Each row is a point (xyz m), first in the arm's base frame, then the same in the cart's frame.
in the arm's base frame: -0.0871 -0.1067 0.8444
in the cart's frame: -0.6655 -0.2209 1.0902
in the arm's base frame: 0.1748 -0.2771 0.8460
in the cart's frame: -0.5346 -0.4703 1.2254
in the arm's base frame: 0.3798 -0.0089 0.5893
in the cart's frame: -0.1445 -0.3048 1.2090
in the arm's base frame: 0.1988 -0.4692 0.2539
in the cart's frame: -0.1889 -0.6948 0.7583
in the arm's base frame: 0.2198 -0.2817 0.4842
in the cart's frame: -0.2687 -0.5121 0.9795
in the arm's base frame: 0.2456 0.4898 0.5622
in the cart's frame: -0.0721 0.2070 1.1942
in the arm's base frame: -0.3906 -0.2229 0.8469
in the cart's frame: -0.9134 -0.2257 0.8800
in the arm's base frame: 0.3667 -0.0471 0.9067
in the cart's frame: -0.3720 -0.3167 1.4337
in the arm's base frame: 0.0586 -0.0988 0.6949
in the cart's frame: -0.4641 -0.2726 1.0703
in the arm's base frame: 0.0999 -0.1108 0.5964
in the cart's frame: -0.3746 -0.3040 1.0197
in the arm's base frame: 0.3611 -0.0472 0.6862
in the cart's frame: -0.2321 -0.3284 1.2635
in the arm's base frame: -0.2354 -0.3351 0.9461
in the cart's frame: -0.9032 -0.3780 1.0324
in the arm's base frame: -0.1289 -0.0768 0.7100
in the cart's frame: -0.5982 -0.1868 0.9677
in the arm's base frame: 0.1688 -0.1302 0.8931
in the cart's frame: -0.5258 -0.3277 1.2838
